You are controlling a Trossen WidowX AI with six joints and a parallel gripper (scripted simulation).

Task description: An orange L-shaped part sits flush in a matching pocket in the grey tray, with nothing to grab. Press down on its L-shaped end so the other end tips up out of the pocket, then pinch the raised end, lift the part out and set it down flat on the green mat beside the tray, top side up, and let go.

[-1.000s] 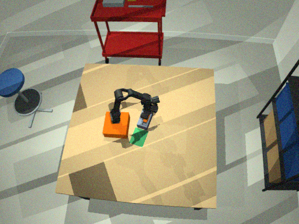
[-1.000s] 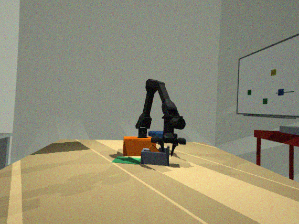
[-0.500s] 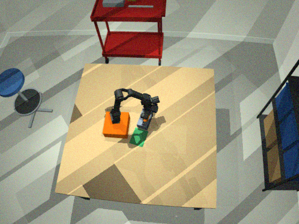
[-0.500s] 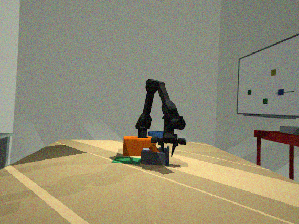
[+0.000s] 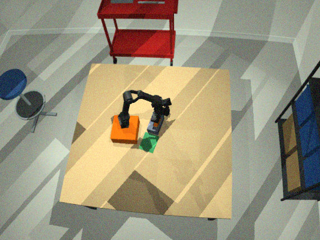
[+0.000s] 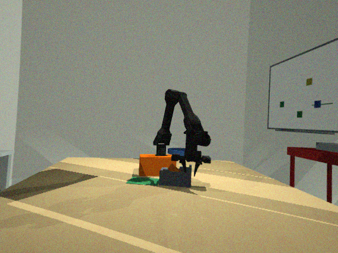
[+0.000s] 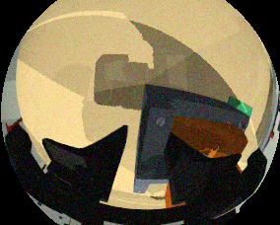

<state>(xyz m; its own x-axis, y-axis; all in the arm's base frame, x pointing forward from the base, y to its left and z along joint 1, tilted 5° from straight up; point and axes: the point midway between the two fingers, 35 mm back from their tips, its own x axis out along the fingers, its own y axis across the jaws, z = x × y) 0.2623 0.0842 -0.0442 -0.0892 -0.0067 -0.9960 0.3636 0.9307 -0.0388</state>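
Right now the orange L-shaped part is 40 mm to the right of my gripper tip and 20 mm behind it. Round my gripper tip: green mat 210 mm to the right, 80 mm behind, 60 mm below.
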